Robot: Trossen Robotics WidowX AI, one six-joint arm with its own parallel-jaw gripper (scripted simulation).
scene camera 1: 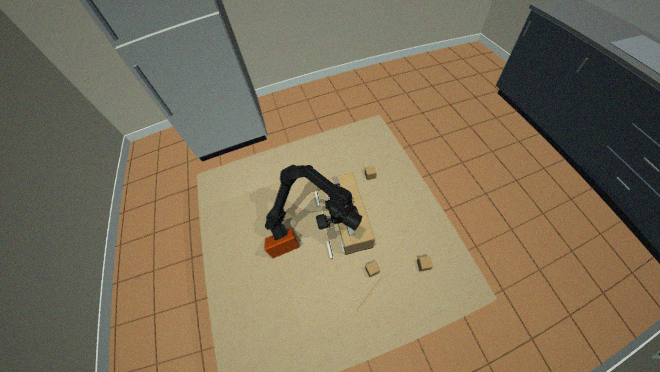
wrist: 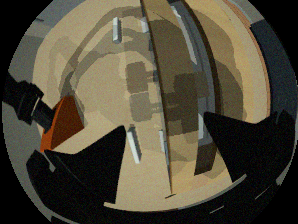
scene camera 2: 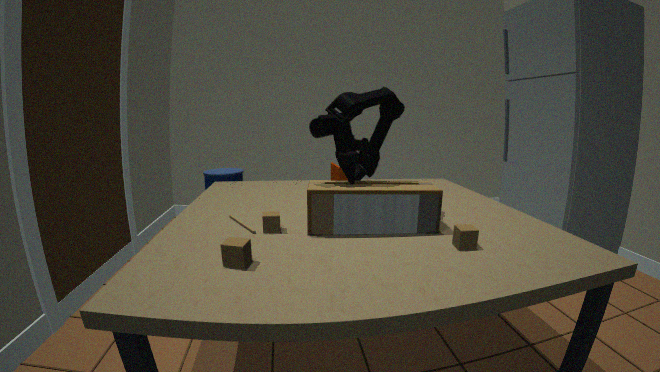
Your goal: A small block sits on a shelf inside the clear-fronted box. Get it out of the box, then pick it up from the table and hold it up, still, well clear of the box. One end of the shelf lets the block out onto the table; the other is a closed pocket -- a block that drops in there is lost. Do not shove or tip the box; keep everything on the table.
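I can see my gripper (scene camera 2: 351, 182), and the wrist view shows me that same gripper (wrist: 165, 123) as well.
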